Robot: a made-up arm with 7 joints.
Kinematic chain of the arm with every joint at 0, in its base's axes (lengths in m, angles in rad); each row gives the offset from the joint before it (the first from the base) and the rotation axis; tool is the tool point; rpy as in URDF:
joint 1: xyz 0 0 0.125 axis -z
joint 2: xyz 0 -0.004 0.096 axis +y
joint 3: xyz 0 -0.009 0.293 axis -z
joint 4: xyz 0 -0.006 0.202 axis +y
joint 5: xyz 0 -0.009 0.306 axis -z
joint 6: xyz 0 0 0.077 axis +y
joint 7: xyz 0 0 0.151 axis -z
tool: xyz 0 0 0 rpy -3.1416 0 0
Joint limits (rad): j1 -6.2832..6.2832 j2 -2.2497..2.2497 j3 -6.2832..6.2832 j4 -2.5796..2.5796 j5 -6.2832..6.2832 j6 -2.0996..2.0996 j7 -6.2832..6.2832
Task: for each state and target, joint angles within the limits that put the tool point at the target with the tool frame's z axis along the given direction. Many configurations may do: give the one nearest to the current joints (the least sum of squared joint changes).
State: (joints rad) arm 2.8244 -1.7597 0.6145 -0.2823 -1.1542 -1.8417 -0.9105
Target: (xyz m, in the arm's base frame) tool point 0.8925 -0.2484 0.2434 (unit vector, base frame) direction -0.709 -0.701 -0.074
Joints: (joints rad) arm 3.5679 -1.3875 0.1762 -0.3901 -1.8838 -1.2965 -0.9105
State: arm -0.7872 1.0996 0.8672 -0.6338 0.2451 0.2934 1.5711
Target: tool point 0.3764 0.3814 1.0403 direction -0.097 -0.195 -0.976
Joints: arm -0.7885 0.9027 0.0908 -0.5940 0.1021 -0.1033 1.5711
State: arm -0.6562 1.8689 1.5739 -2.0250 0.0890 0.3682 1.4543
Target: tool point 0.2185 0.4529 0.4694 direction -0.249 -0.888 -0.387
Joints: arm -0.2607 1.4478 1.0986 -2.1721 -0.0774 1.1429 1.4543
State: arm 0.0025 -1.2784 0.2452 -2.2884 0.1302 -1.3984 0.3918
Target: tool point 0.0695 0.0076 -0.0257 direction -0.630 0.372 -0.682
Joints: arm 0.2815 -2.1580 0.3002 -2.3387 -0.1431 -1.0322 0.3918
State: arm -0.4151 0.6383 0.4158 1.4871 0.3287 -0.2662 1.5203
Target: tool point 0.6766 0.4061 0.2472 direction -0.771 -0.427 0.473
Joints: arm -0.7607 0.8329 0.2973 1.4526 0.2844 -0.2086 1.5203
